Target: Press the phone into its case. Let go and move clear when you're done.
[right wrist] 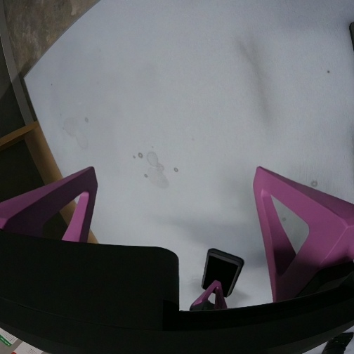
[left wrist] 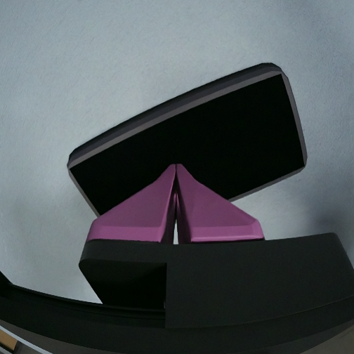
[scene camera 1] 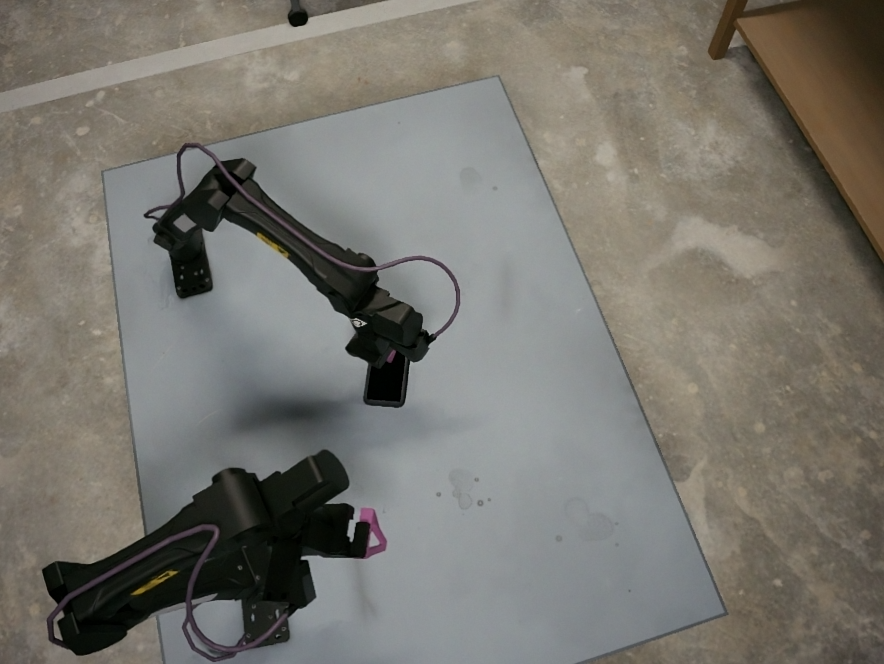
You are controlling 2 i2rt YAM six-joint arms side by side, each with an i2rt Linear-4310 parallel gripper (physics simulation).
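The black phone (scene camera 1: 385,382) (left wrist: 200,135) (right wrist: 222,270) lies face up, framed by its dark grey case (scene camera 1: 384,404) (left wrist: 170,106) (right wrist: 208,261). Whether it is seated fully all round cannot be told; part of the near edge is hidden in the left wrist view. My left gripper (left wrist: 175,173) (right wrist: 217,280) is shut with nothing between its pink fingers, and its tips are over the phone's screen, at or close to it; in scene camera 1 the arm covers the phone's upper end. My right gripper (right wrist: 174,175) is open and empty, well apart from the phone, toward the lower part of scene camera 1.
The phone and case lie on the blue-grey mat (scene camera 1: 535,428) (left wrist: 50,75) (right wrist: 125,75). Both arm bases stand along the mat's left side in scene camera 1. A wooden shelf (scene camera 1: 821,107) stands on the floor at the upper right.
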